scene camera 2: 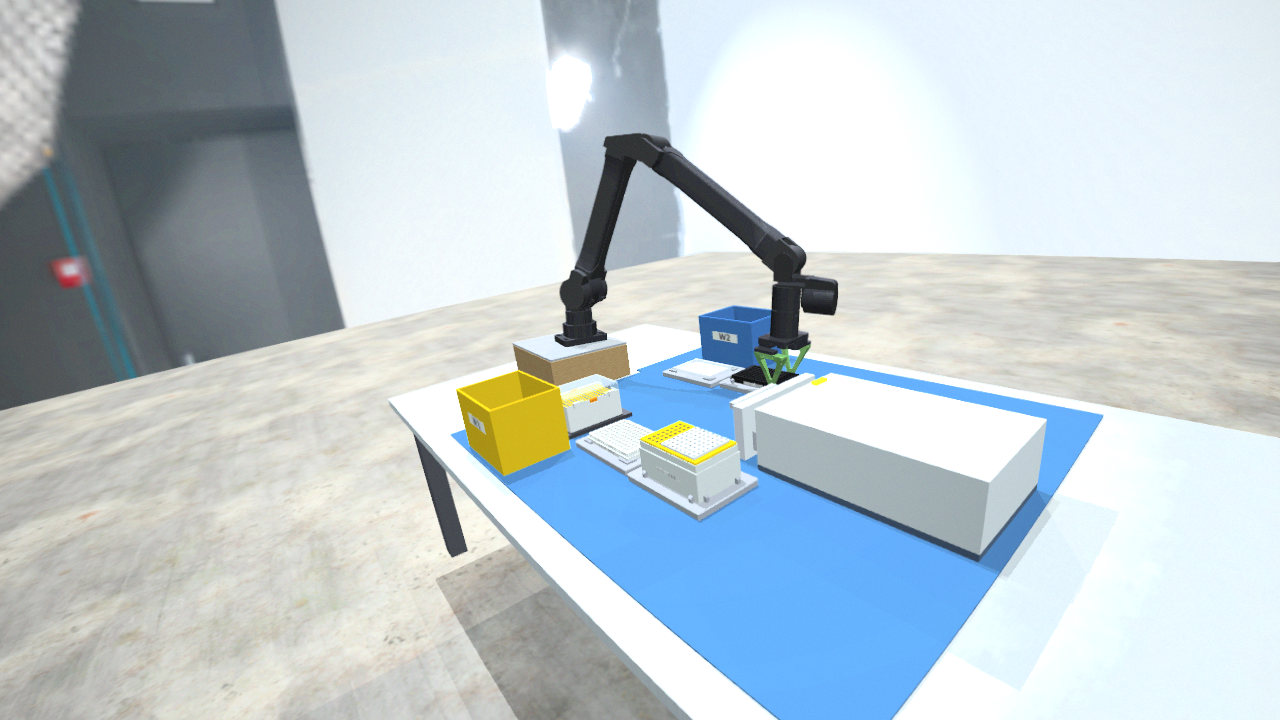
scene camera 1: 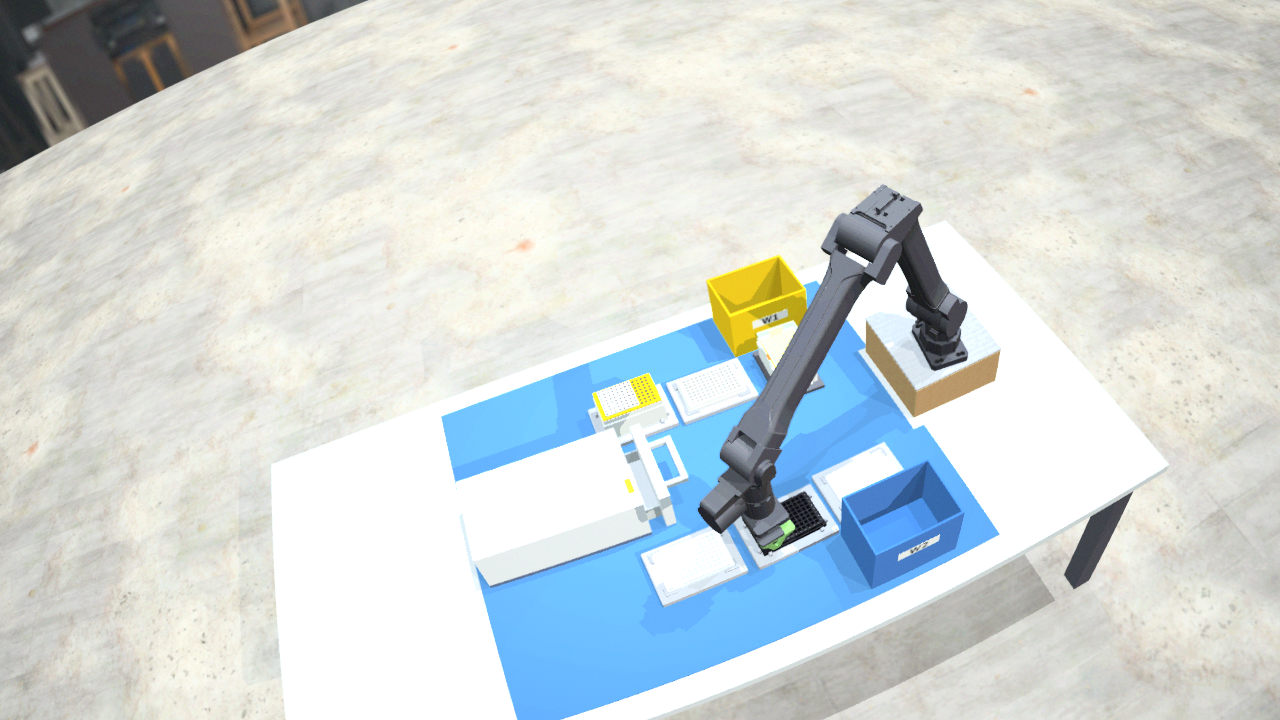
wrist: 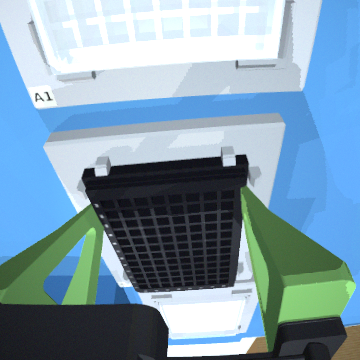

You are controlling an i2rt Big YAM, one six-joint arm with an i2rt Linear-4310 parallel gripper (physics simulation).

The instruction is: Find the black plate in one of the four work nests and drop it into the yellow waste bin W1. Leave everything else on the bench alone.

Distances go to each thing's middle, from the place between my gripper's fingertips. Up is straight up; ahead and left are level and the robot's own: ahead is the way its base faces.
I see the black plate (scene camera 1: 806, 518) 40 mm behind my hand and 10 mm to the right of it. The rest, counted from my hand: white machine (scene camera 2: 953, 473): 320 mm ahead, 160 mm to the right, 30 mm above; yellow-topped tip rack (scene camera 2: 689, 460): 190 mm ahead, 370 mm to the right, 20 mm above.
